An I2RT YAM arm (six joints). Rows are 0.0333 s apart.
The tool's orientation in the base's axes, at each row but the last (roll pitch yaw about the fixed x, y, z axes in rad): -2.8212, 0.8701, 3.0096; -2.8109, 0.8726, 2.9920; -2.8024, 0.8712, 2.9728; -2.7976, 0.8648, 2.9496; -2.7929, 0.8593, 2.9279; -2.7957, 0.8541, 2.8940
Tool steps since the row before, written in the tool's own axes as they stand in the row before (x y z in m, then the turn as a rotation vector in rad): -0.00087, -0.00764, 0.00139, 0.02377, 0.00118, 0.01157; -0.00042, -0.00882, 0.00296, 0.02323, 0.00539, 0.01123; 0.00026, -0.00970, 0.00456, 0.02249, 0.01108, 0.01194; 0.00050, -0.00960, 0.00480, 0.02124, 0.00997, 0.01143; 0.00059, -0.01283, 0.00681, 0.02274, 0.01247, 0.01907; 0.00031, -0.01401, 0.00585, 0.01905, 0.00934, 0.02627
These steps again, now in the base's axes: -0.00128, -0.00759, 0.00137, -0.00692, -0.00163, -0.02549; -0.00117, -0.00923, 0.00036, -0.00518, 0.00225, -0.02575; -0.00115, -0.01062, -0.00089, -0.00191, 0.00690, -0.02683; -0.00139, -0.01058, -0.00121, -0.00192, 0.00601, -0.02533; -0.00193, -0.01430, -0.00176, 0.00301, 0.00467, -0.03171; -0.00336, -0.01479, -0.00073, 0.00822, -0.00220, -0.03268
